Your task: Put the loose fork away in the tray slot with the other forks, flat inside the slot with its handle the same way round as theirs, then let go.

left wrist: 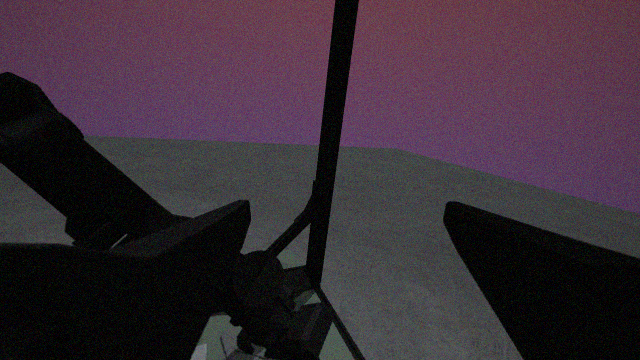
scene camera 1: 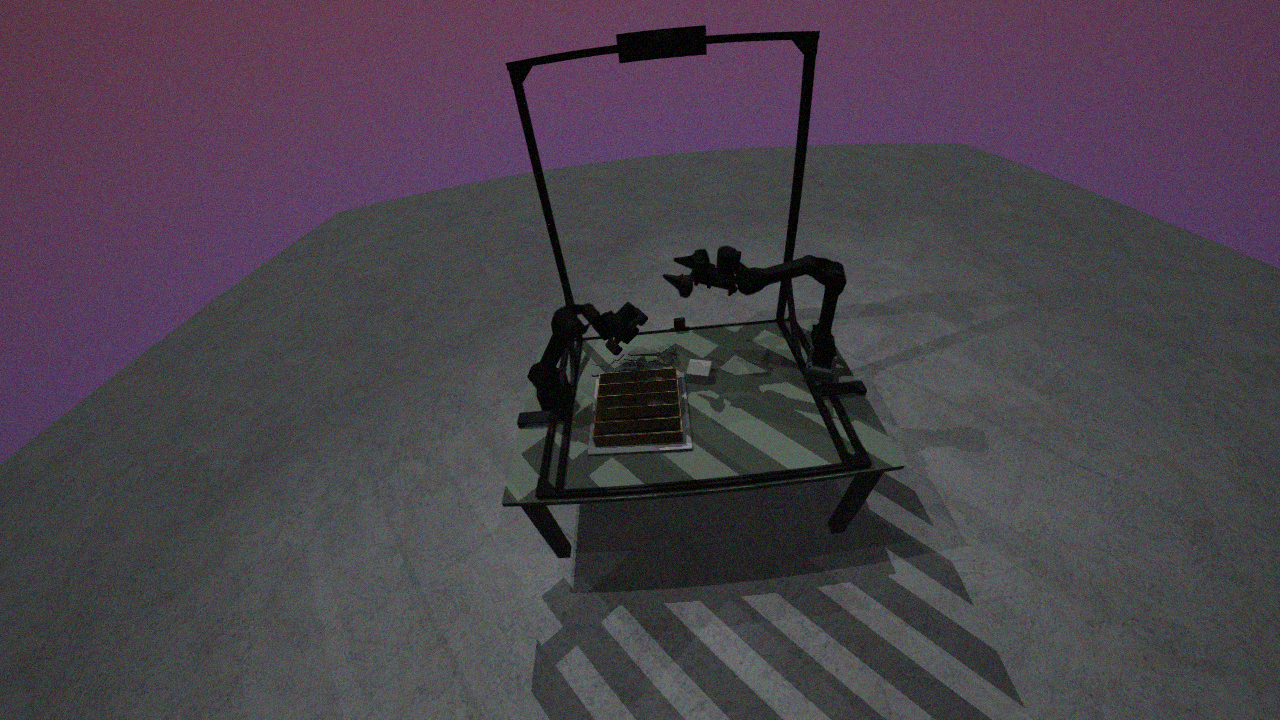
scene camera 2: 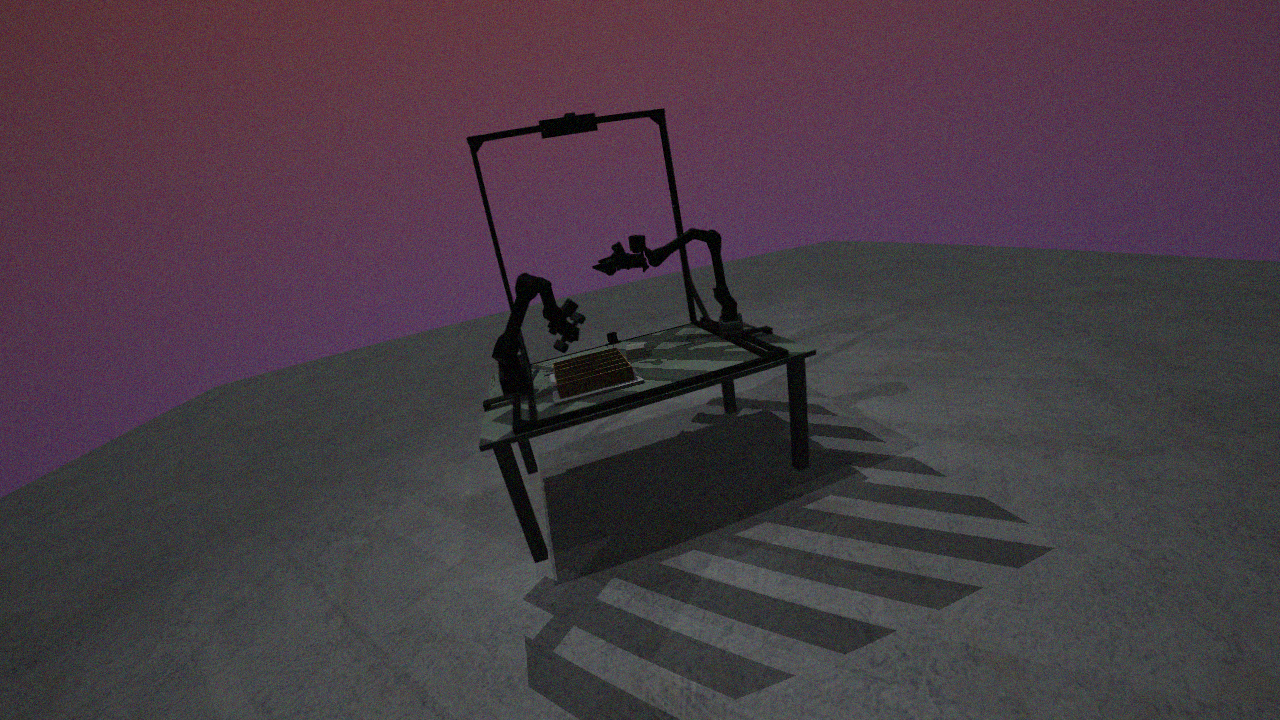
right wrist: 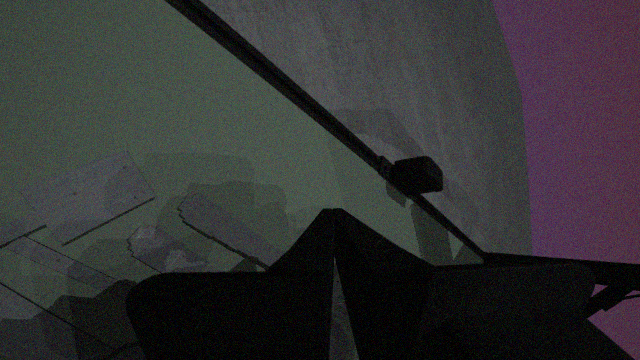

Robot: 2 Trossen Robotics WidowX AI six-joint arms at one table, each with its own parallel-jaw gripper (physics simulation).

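A tray [scene camera 1: 639, 450] [scene camera 2: 608, 387] with a pale rim and several brown slots stands on the table; forks in its slots are too dark to make out. Behind it, dim cutlery [scene camera 1: 646, 360] lies on the table. In the right wrist view, a grey strip with a jagged end [right wrist: 222, 230], perhaps the loose fork, runs behind a finger; its lower end is hidden. My right gripper [scene camera 1: 615, 345] [scene camera 2: 561, 345] [right wrist: 331, 217] is low near the tray's far left side, fingertips together, holding nothing that shows. My left gripper [scene camera 1: 670, 268] [scene camera 2: 595, 266] [left wrist: 346, 210] is open and empty, high above the table.
A small white block [scene camera 1: 699, 368] lies right of the cutlery. A dark box [scene camera 1: 679, 323] [scene camera 2: 612, 337] [right wrist: 417, 175] sits on the table's far rail. A tall black frame [scene camera 1: 544, 188] [scene camera 2: 489, 210] [left wrist: 330, 125] spans the far side.
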